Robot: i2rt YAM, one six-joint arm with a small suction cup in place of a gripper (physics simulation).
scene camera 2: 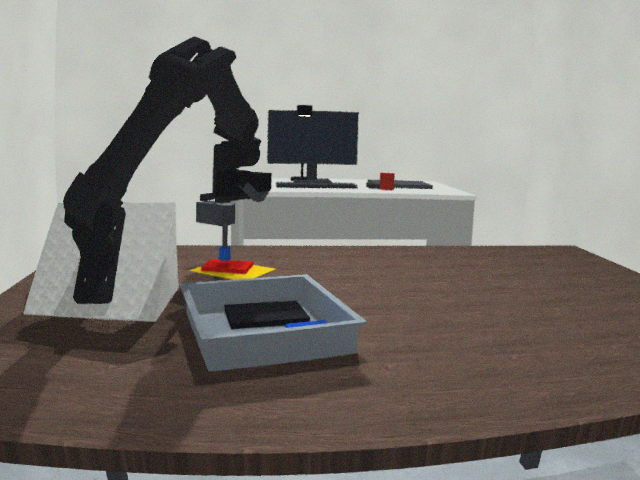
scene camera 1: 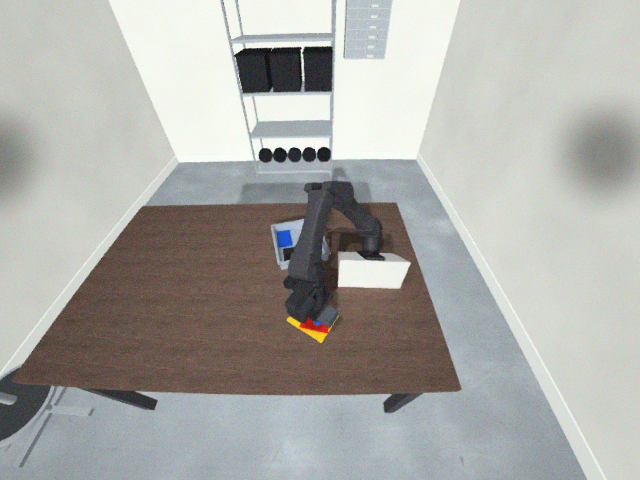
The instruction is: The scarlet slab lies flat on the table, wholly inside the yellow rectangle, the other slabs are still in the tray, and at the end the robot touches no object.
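Pixels of known places: hand, its tool point: [scene camera 2: 224, 258] [scene camera 1: 317, 321]; arm's base, origin of its link: [scene camera 2: 101, 254] [scene camera 1: 369, 256].
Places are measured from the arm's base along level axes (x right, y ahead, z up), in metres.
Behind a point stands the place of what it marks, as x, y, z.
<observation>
The scarlet slab [scene camera 1: 322, 328] @(-0.263, 0.190, -0.076) [scene camera 2: 235, 266] @(-0.213, 0.232, -0.077) lies flat on the yellow rectangle [scene camera 1: 316, 336] @(-0.287, 0.210, -0.086) [scene camera 2: 262, 270] @(-0.215, 0.291, -0.086); one end is close to the rectangle's edge, and the arm hides part of both in scene camera 1. My gripper, a small blue suction cup [scene camera 1: 316, 323] [scene camera 2: 224, 253], points down at the slab's top, at or very near its surface; I cannot tell whether it touches. Its suction looks off, with nothing lifted. A black slab [scene camera 1: 287, 254] @(0.073, 0.344, -0.074) [scene camera 2: 266, 314] @(0.092, 0.299, -0.074) and a blue slab [scene camera 1: 284, 238] @(0.171, 0.368, -0.073) [scene camera 2: 306, 324] @(0.139, 0.360, -0.073) are in the grey tray [scene camera 1: 275, 248] @(0.075, 0.392, -0.036) [scene camera 2: 289, 351] @(0.245, 0.330, -0.070).
A white slanted block [scene camera 1: 369, 273] @(-0.090, 0.015, 0.008) [scene camera 2: 149, 242] @(-0.017, 0.089, 0.019) stands at the arm's base, beside the tray. The tray's raised walls stand between that block and the wooden table's [scene camera 1: 180, 310] @(-0.195, 0.729, -0.087) [scene camera 2: 465, 361] @(0.264, 0.572, -0.086) open side. A desk [scene camera 2: 356, 217] with a monitor [scene camera 2: 312, 136] stands beyond the table.
</observation>
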